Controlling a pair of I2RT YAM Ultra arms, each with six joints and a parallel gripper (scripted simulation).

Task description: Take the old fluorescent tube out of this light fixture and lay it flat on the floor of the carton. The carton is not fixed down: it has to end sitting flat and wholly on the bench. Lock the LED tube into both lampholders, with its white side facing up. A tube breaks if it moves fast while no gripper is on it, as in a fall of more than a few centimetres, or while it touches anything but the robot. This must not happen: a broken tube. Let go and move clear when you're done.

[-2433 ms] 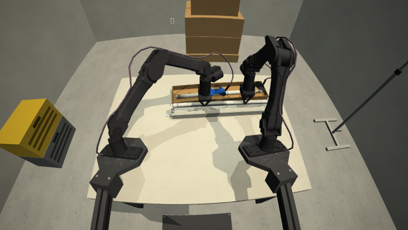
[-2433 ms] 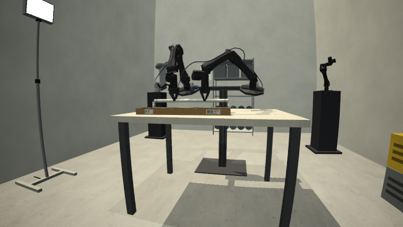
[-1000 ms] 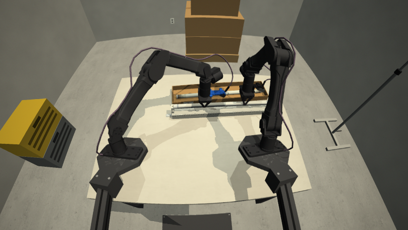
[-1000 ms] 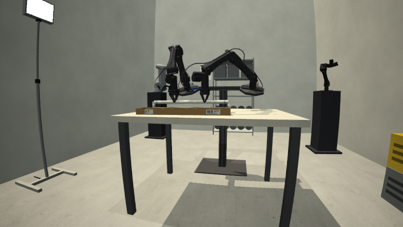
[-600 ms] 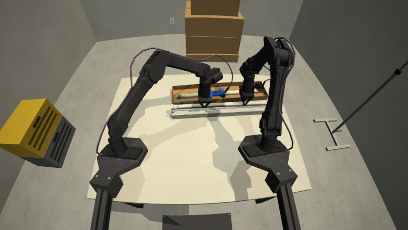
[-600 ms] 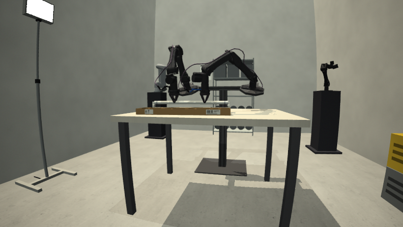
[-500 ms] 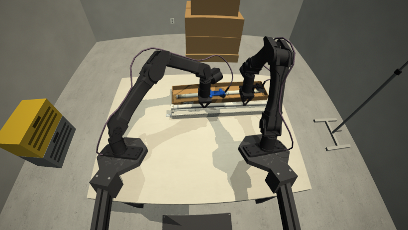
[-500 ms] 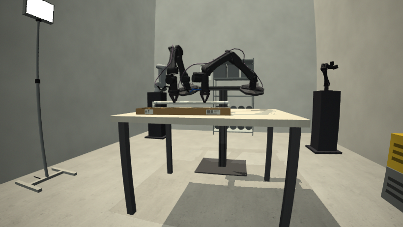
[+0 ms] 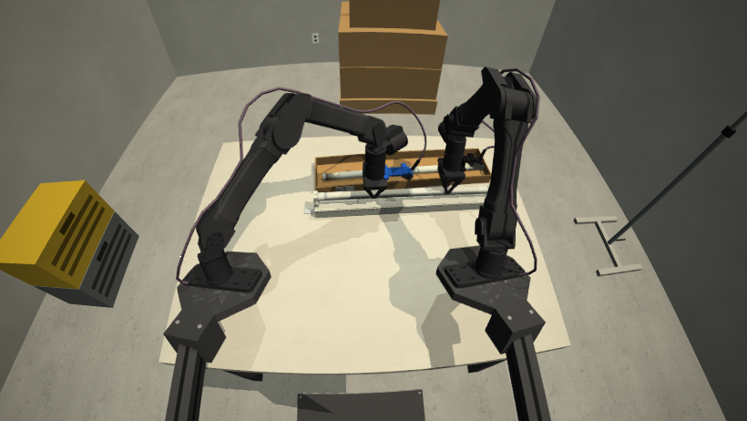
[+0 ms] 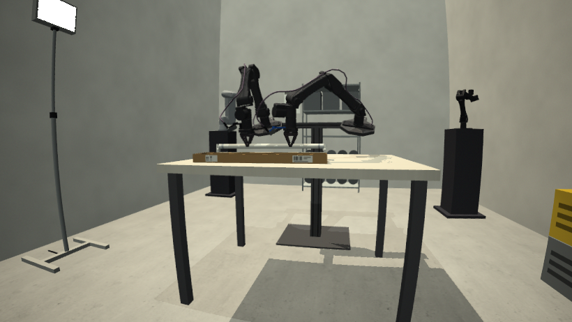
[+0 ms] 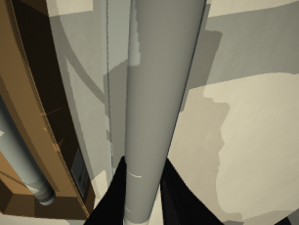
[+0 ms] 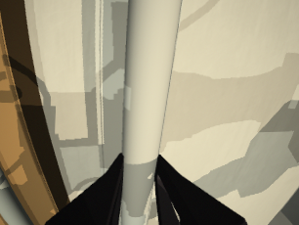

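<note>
The LED tube lies 12 cm to the right of my left hand. The rest, counted from my left hand: old fluorescent tube: 15 cm ahead, 12 cm to the right, 6 cm below; then white light fixture: 12 cm to the right, 2 cm below; then brown carton: 16 cm ahead, 12 cm to the right, 5 cm below.
The white light fixture is 120 mm to the left of my right hand, 20 mm below it and 10 mm behind it. Also, from my right hand: old fluorescent tube 140 mm ahead, 120 mm to the left, 60 mm below; then LED tube 120 mm to the left, 10 mm below, 10 mm behind; then brown carton 150 mm ahead, 120 mm to the left, 60 mm below.
</note>
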